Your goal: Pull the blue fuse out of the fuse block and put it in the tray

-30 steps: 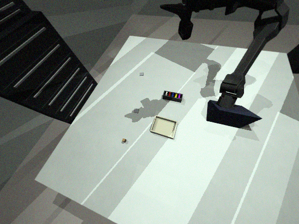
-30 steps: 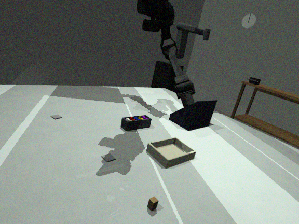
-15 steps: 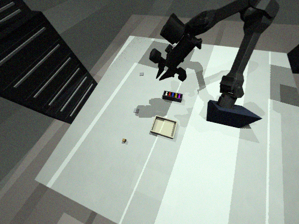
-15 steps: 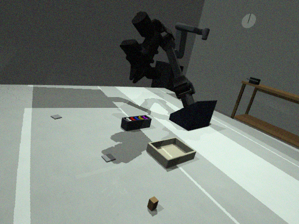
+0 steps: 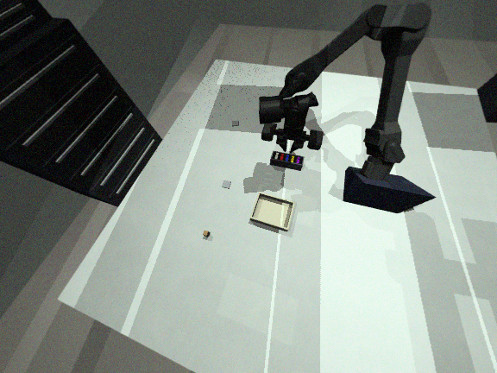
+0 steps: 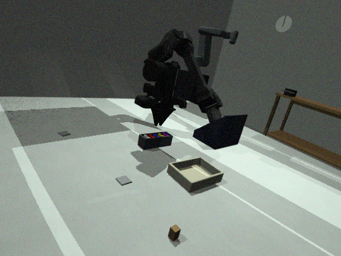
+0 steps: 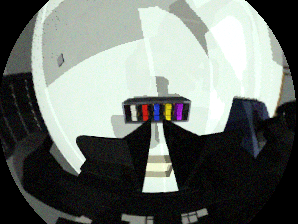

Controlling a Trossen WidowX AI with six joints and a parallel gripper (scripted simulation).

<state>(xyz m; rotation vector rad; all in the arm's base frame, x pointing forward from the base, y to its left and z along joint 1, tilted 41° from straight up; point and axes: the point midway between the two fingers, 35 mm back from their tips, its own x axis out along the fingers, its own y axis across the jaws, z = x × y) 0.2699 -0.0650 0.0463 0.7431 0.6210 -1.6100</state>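
My gripper tip is 50 mm above the blue fuse. Also, from my gripper tip: cream tray: 30 mm ahead, 210 mm to the left, 70 mm below; small brown cube: 240 mm ahead, 320 mm to the left, 60 mm below.
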